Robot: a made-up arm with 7 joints.
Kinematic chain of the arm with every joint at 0, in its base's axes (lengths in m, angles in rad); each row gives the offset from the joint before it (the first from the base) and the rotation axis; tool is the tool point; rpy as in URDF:
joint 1: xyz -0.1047 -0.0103 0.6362 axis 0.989 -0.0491 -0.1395
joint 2: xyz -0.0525 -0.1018 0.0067 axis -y
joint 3: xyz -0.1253 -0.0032 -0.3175 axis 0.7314 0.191 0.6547
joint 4: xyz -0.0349 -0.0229 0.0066 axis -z
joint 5: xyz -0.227 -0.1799 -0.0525 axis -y
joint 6: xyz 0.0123 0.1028 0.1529 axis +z
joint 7: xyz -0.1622 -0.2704 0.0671 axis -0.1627 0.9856 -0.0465
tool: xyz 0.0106 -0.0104 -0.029 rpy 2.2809 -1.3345 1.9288
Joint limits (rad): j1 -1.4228..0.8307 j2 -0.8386..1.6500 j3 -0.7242..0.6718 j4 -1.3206..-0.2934 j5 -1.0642..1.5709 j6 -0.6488..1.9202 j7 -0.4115..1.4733
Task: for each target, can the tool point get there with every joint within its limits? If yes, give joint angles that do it. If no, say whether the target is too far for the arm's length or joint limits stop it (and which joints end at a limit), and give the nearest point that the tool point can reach.
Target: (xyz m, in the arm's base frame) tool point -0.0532 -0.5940 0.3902
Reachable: yes | joints 0.2179 0.9655 0.1082 -1.0542 -0.2594 -0.2284 0.2612
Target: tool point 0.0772 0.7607 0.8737
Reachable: no: joint limits stop it (at a limit: joint 1, joint 2, joint 3, joint 4, joint 7) | nearest point 0.1567 0.3156 0.8894 | short by 0.452 m
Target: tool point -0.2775 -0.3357 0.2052
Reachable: yes | joints 0.2252 1.2157 -0.5651 -0.4421 -0.2375 0.3033 -0.2104
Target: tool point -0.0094 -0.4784 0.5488
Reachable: yes | joints -0.4231 -0.1683 0.3187 -0.9887 0.0795 0.9137 0.4326
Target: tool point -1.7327 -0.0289 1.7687
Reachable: no: too far | nearest point -0.9025 -0.0796 1.2520 | short by 0.979 m
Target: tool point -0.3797 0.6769 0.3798
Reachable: no: joint limits stop it (at a limit: joint 1, joint 3, joint 4, joint 5, joint 6) | nearest point -0.3224 0.4304 0.4007 | short by 0.254 m
